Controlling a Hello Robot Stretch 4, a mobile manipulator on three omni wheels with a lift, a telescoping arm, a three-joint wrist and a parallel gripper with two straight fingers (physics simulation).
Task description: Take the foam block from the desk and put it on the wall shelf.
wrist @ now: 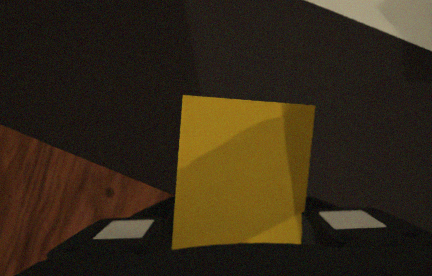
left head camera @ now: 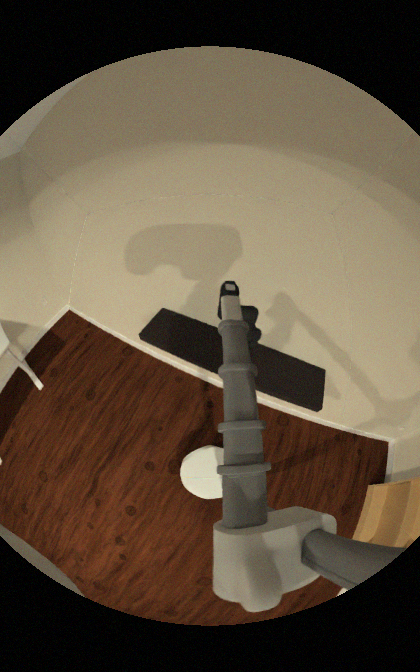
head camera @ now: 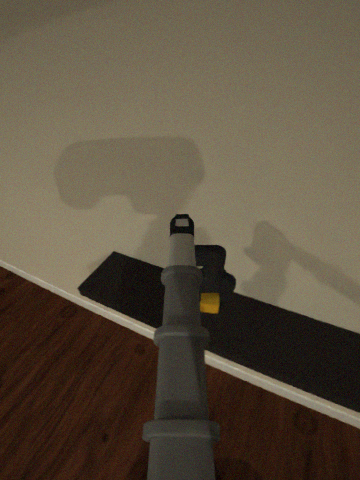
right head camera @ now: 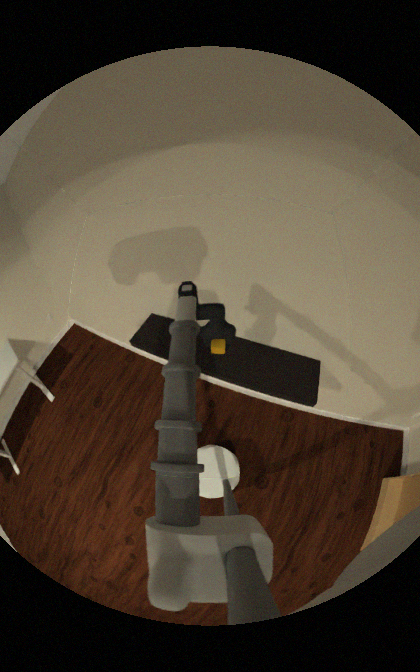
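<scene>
The yellow foam block is between the two fingers of my gripper, which is shut on it. In the wrist view the block fills the space between the dark fingers with their pale pads. The dark wall shelf is a long board along the wall. From above, the block appears over the shelf's surface; its height over the shelf cannot be told. In the left head camera view the arm hides the block.
The pale wall rises behind the shelf. A round white object is on the wooden floor. A wooden piece is at the right, and a white piece of furniture with legs at the left.
</scene>
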